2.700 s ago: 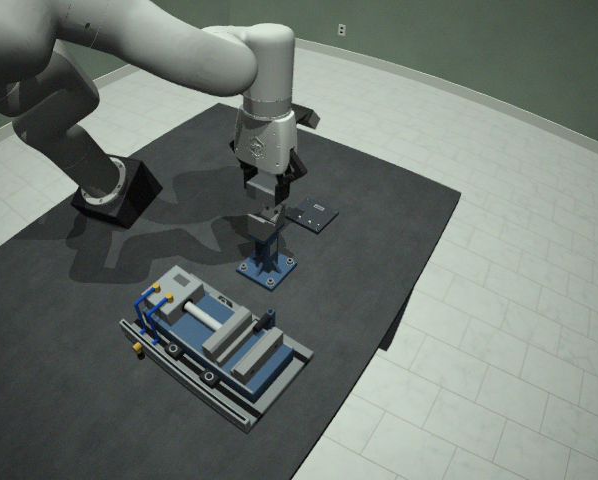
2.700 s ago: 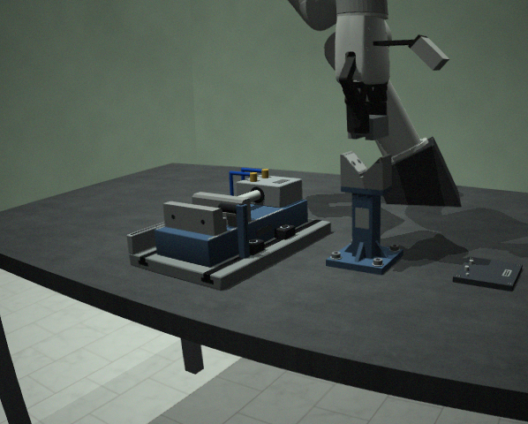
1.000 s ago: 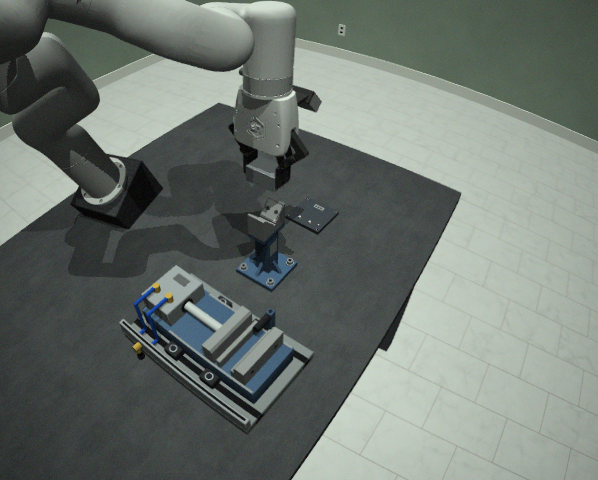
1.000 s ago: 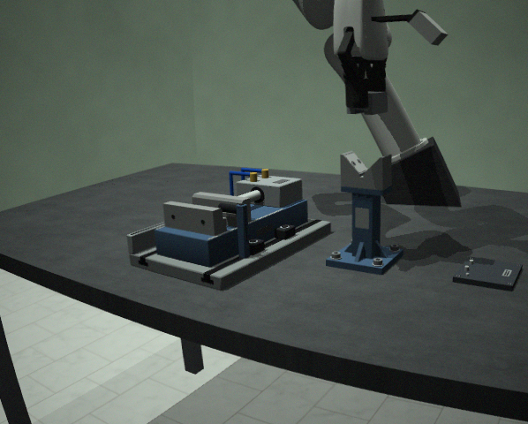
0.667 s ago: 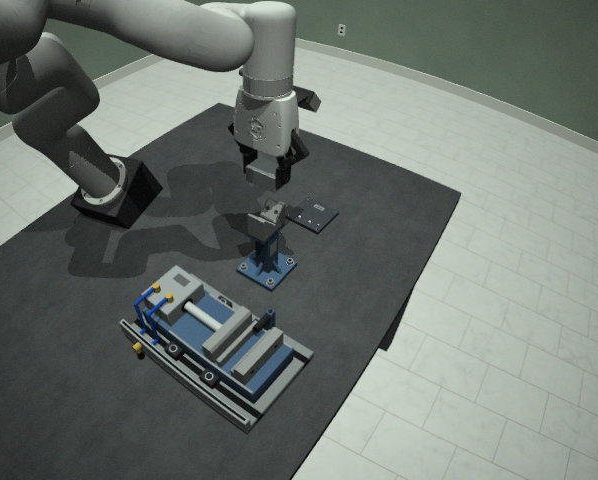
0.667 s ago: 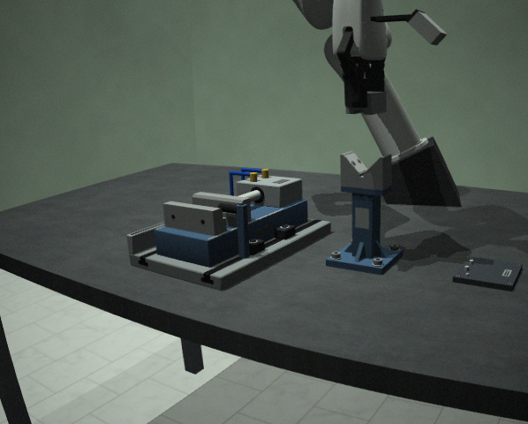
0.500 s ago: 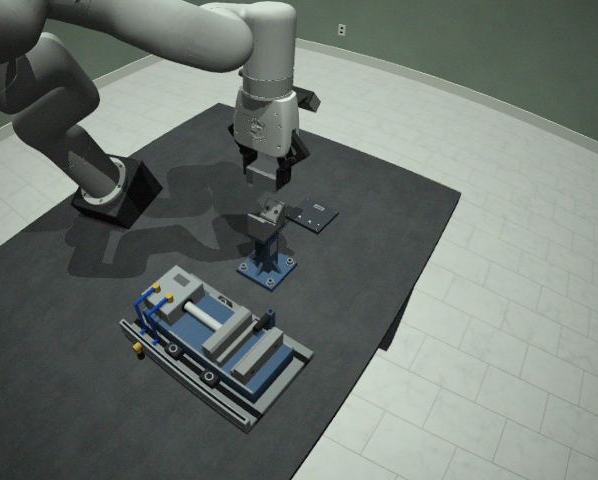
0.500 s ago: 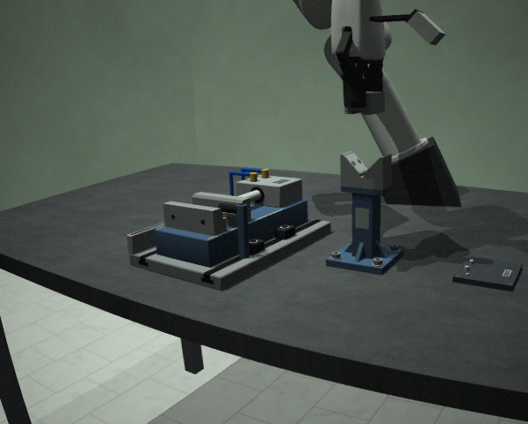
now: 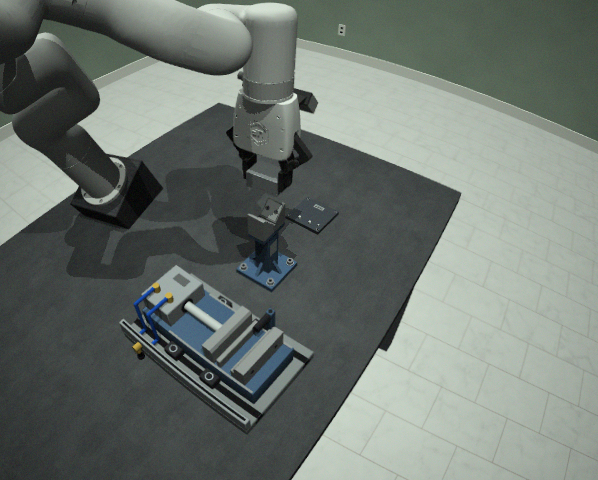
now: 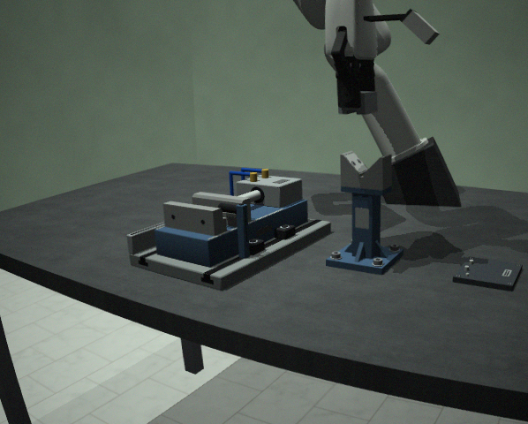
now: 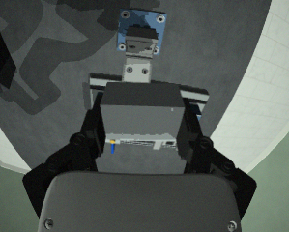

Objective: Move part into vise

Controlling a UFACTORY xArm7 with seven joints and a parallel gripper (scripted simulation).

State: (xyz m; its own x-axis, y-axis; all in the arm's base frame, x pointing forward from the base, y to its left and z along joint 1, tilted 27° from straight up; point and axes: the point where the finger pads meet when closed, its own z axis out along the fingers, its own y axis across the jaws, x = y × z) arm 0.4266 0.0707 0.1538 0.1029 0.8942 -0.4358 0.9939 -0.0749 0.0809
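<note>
Right now my hand is 23 cm to the left of the fixed jaw, 17 cm above it and 9 cm short of it. Round my hand: work stop: 17 cm to the right, 16 cm below, 7 cm ahead; then part: 2 cm below; then blue stand: 19 cm below, 1 cm to the left.
</note>
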